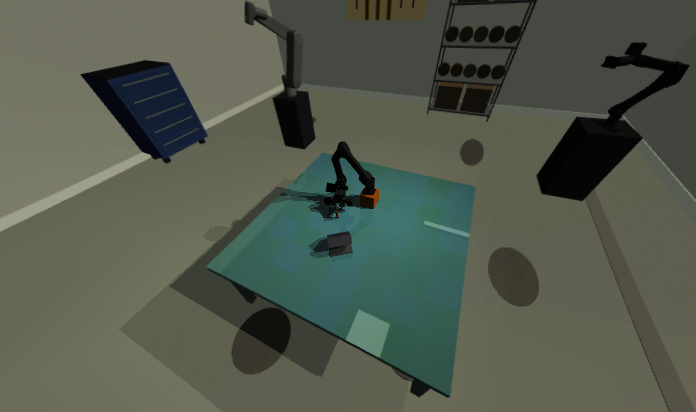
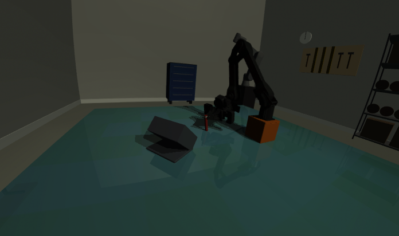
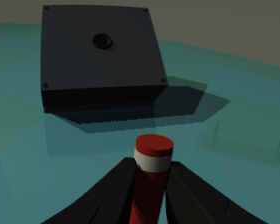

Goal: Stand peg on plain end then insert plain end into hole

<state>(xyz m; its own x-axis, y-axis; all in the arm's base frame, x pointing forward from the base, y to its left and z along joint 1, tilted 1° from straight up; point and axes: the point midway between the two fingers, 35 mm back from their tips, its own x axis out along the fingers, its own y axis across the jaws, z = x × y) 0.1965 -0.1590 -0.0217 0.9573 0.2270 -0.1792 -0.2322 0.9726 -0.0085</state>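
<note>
The red peg is 10 mm below my gripper tip. The rest, counted from my gripper tip: dark sloped panel 180 mm ahead, 100 mm to the left, 10 mm below.
</note>
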